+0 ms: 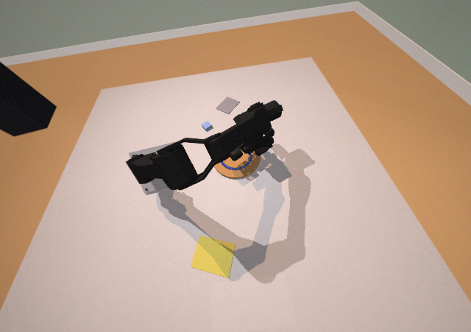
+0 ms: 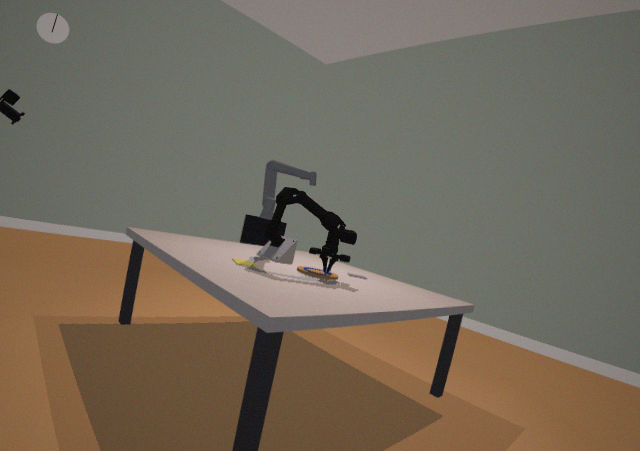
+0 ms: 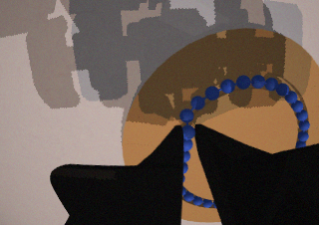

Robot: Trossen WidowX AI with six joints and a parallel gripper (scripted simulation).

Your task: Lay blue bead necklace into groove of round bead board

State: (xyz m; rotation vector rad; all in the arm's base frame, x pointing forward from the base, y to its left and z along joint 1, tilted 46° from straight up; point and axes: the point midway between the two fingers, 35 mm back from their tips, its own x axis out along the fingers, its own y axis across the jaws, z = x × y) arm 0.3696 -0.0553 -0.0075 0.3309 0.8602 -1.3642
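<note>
My gripper tip is now 6 cm past the round bead board, 2 cm to the right of it and 1 cm above it. Also, from my gripper tip: yellow square patch 22 cm behind, 31 cm to the right, 2 cm below; then flat grey tile 2 cm behind, 32 cm to the left, 2 cm below; then light blue cube 14 cm behind, 21 cm to the left, 1 cm below.
</note>
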